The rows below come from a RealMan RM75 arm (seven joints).
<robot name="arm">
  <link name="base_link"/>
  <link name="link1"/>
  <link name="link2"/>
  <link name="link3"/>
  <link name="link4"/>
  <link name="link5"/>
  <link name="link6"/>
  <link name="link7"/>
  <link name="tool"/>
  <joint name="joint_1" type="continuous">
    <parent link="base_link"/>
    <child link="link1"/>
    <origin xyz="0 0 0.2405" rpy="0 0 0"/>
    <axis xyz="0 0 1"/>
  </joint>
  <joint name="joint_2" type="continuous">
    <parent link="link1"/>
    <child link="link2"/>
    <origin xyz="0 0 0" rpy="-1.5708 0 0"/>
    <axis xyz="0 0 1"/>
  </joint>
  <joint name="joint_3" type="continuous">
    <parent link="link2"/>
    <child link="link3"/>
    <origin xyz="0 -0.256 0" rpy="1.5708 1.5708 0"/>
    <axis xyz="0 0 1"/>
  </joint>
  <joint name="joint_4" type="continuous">
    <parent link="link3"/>
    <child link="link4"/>
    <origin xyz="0 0 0" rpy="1.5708 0 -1.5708"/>
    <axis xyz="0 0 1"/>
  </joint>
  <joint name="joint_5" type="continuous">
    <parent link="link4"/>
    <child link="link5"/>
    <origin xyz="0 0.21 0" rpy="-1.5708 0 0"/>
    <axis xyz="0 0 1"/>
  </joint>
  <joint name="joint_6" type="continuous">
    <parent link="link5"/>
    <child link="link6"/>
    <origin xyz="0 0 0" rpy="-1.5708 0 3.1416"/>
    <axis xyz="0 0 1"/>
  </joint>
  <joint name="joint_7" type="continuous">
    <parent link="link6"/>
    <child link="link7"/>
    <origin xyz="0 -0.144 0" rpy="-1.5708 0 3.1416"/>
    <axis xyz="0 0 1"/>
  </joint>
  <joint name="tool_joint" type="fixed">
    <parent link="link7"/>
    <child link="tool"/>
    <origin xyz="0 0 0" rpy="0 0 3.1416"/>
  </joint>
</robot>
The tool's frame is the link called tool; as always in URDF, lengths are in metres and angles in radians. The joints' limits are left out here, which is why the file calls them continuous.
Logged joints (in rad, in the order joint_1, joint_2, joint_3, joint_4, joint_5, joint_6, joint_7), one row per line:
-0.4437, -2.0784, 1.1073, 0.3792, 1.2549, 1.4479, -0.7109
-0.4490, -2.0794, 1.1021, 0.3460, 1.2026, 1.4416, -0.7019
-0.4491, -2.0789, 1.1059, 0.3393, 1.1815, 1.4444, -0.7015
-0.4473, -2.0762, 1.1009, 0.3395, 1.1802, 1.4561, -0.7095
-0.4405, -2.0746, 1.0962, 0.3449, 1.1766, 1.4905, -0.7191
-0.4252, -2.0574, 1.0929, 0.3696, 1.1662, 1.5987, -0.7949
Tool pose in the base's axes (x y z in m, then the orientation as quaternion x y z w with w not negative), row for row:
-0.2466, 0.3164, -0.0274, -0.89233, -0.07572, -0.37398, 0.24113
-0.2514, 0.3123, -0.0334, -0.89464, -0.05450, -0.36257, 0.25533
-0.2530, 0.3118, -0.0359, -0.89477, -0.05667, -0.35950, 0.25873
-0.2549, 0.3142, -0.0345, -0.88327, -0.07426, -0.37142, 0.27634
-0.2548, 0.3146, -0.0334, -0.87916, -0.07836, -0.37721, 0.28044
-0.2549, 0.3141, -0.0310, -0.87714, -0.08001, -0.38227, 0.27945
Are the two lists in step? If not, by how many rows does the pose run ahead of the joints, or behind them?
The pose runs 2 rows behind the joints: the pose in row i belongs to the joints in row i - 2.
